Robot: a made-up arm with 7 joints. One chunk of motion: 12 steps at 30 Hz.
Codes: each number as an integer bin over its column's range. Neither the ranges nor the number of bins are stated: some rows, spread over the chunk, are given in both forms.
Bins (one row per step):
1: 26 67 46 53 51 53
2: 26 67 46 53 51 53
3: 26 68 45 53 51 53
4: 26 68 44 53 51 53
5: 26 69 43 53 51 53
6: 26 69 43 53 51 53
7: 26 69 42 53 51 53
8: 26 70 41 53 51 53
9: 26 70 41 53 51 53
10: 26 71 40 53 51 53
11: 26 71 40 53 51 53
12: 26 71 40 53 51 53
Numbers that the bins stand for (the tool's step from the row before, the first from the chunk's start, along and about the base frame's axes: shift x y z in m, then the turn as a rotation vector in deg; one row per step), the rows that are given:
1: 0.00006 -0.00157 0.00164 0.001 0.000 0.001
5: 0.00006 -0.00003 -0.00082 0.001 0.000 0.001
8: 0.00006 0.00074 -0.00245 0.001 0.000 0.001
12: 0.00006 0.00151 -0.00327 0.001 0.000 0.001
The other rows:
2: 0.00006 -0.00157 0.00164 0.001 0.000 0.001
3: 0.00006 -0.00080 0.00082 0.001 0.000 0.001
4: 0.00006 -0.00080 0.00000 0.001 0.000 0.001
6: 0.00006 -0.00003 -0.00082 0.001 0.000 0.001
7: 0.00006 -0.00003 -0.00164 0.001 0.000 0.001
9: 0.00006 0.00074 -0.00245 0.001 0.000 0.001
10: 0.00006 0.00151 -0.00327 0.001 0.000 0.001
11: 0.00006 0.00151 -0.00327 0.001 0.000 0.001

